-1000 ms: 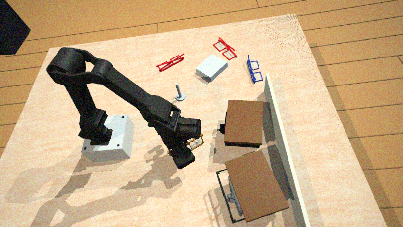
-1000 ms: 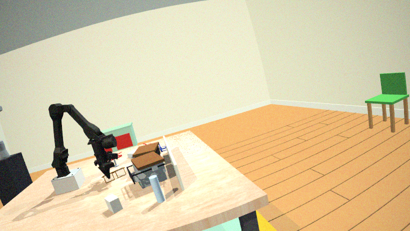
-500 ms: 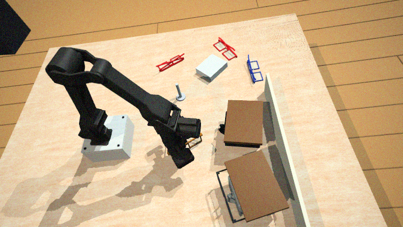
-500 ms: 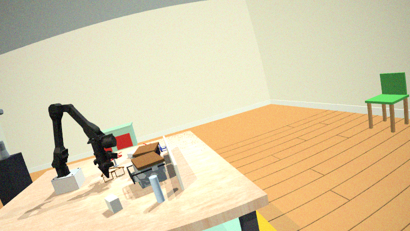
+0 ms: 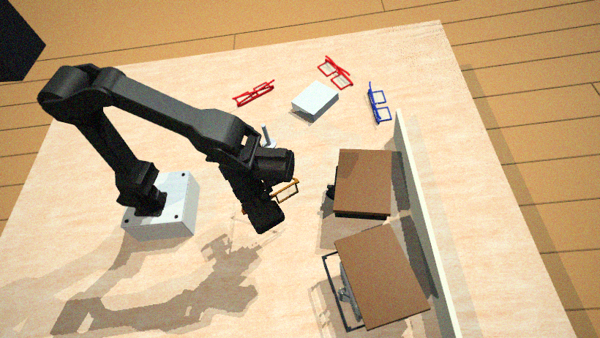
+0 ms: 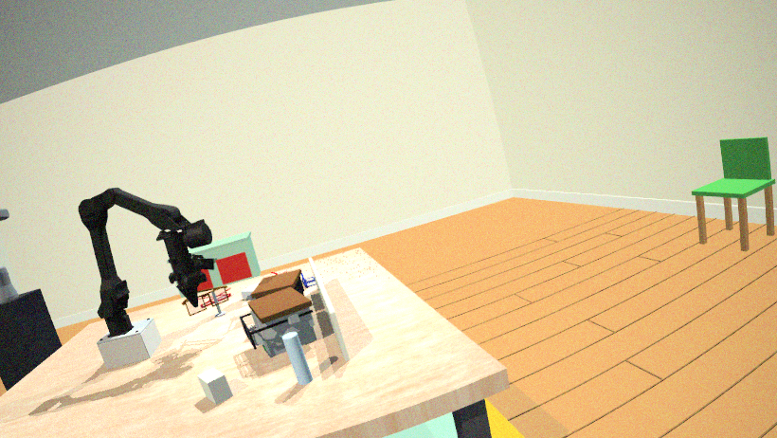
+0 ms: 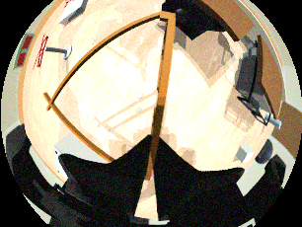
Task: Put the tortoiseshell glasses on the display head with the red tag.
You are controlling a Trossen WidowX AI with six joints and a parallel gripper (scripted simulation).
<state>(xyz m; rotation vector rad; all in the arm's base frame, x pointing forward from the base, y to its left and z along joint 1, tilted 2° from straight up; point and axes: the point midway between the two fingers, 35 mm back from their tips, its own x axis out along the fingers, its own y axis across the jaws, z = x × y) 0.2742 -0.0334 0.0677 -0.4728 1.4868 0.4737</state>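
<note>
The white peg is 30 mm behind my gripper tip, 270 mm to the left of it and 90 mm below it. Also, from my gripper tip: pale blue cylinder: 300 mm ahead, 360 mm to the right, 60 mm below; then white cube: 110 mm ahead, 340 mm to the right, 90 mm below; then long white board: 350 mm ahead, 10 mm to the right, 60 mm below.
</note>
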